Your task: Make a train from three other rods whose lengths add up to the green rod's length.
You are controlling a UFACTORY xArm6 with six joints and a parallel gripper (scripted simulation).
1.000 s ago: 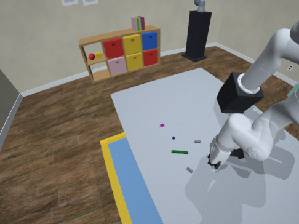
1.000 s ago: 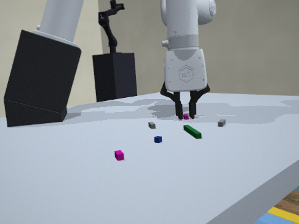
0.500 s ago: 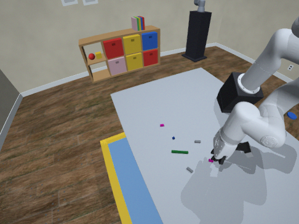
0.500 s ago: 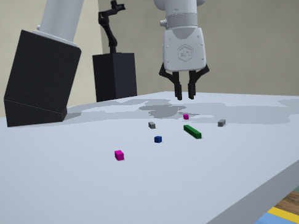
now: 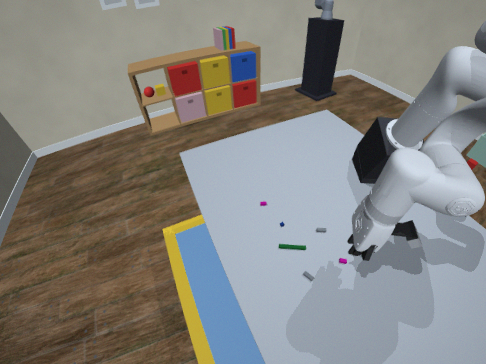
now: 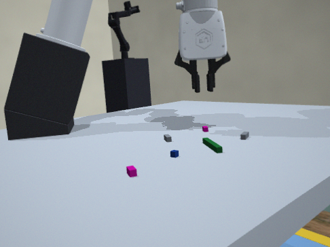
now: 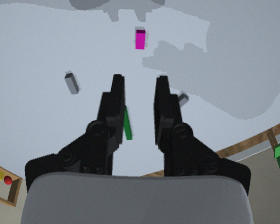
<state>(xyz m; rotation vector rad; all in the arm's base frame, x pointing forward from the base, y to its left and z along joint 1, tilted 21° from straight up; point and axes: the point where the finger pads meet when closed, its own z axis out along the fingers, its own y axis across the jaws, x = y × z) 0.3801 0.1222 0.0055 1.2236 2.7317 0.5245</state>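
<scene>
The green rod lies 90 mm ahead of my hand, 120 mm to the right of it and 110 mm below it. Round my hand: blue rod 70 mm ahead, 200 mm to the right, 110 mm below.
</scene>
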